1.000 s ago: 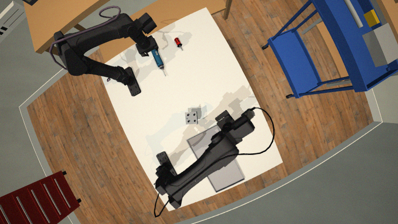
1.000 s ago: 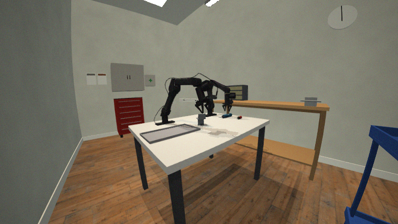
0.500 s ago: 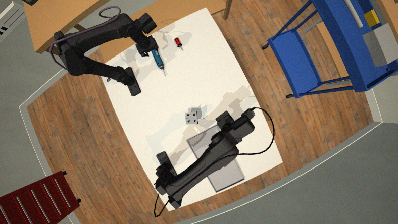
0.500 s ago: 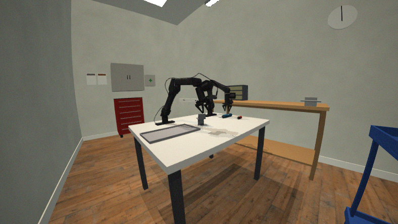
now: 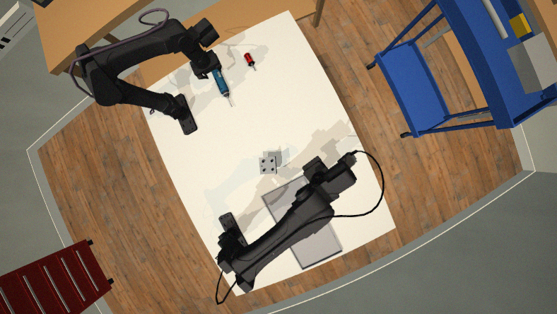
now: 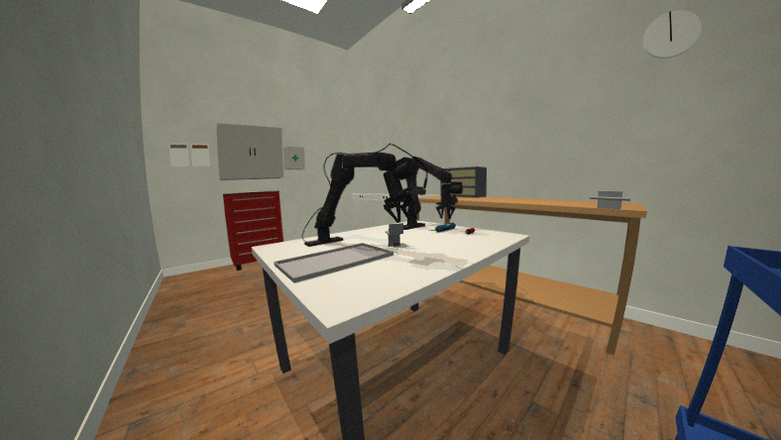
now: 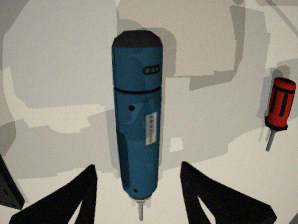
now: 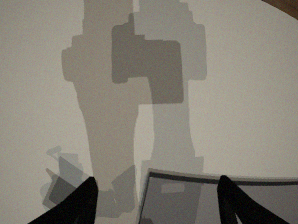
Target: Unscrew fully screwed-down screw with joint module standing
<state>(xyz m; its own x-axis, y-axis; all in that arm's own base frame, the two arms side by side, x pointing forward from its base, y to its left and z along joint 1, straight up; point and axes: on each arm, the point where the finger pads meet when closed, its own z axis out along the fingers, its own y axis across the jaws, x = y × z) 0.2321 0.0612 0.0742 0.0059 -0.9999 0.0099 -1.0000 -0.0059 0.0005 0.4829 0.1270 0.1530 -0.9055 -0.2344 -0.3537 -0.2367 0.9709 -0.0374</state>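
Now: the grey bracket 190 mm behind my right hand, 90 mm to the left of it and 80 mm below it. From my right hand the other things lie so: flat grey tray (150 mm behind, 230 mm to the right, 150 mm below); red-handled screwdriver (80 mm behind, 560 mm to the left, 140 mm below).
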